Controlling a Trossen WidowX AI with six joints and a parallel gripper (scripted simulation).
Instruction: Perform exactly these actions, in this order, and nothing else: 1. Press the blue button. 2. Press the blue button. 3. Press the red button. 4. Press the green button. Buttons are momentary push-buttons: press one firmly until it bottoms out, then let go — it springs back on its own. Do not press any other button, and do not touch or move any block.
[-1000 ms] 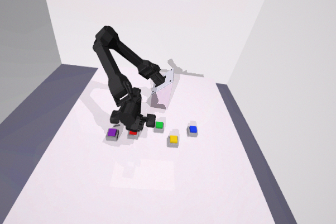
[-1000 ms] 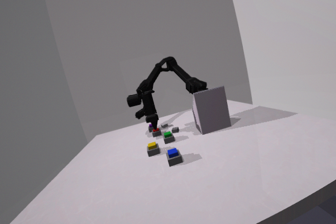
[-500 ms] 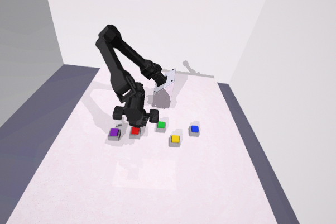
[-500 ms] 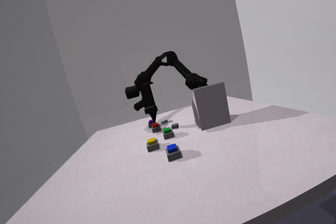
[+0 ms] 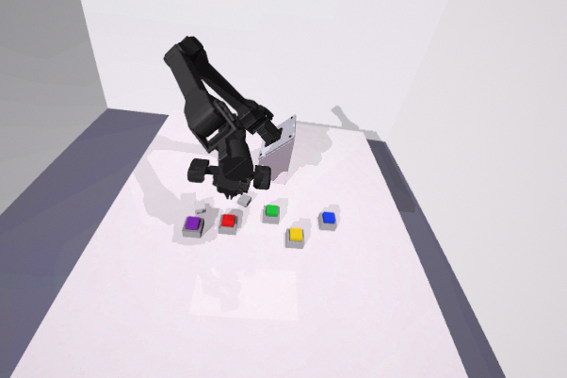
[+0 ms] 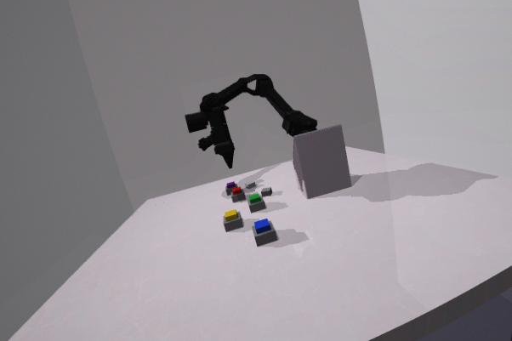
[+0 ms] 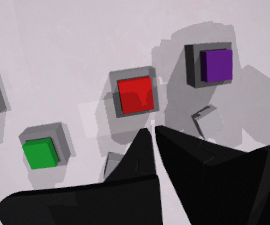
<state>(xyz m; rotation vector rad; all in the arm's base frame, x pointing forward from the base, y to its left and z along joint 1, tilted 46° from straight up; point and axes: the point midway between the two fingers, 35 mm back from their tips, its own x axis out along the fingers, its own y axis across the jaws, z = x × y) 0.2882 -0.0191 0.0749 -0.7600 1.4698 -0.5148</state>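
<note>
The green button is 7 cm behind my gripper tip, 11 cm to the left of it and 9 cm below it. The rest, counted from my gripper tip: grey block: 10 cm behind, 2 cm to the left, 11 cm below; red button: 9 cm below; purple button: 3 cm ahead, 9 cm to the right, 9 cm below.
</note>
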